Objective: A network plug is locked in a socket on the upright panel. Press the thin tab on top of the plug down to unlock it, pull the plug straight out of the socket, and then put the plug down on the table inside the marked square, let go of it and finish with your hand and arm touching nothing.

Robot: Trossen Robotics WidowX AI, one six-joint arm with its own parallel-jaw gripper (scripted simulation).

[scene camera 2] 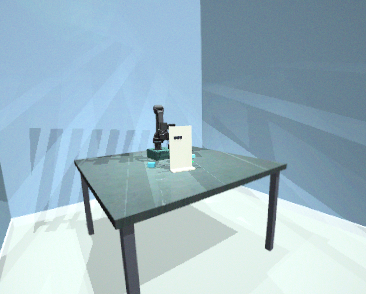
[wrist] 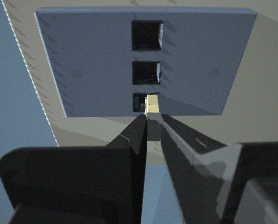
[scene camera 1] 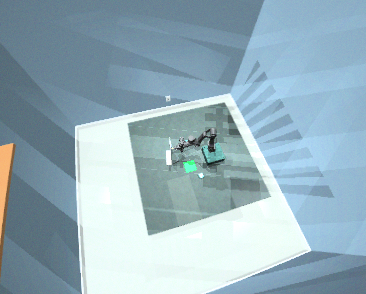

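An upright panel [scene camera 2: 180, 137] is visible to me, and the wrist view shows the panel too [wrist: 91, 72]. Also visible: my gripper [wrist: 152, 121].
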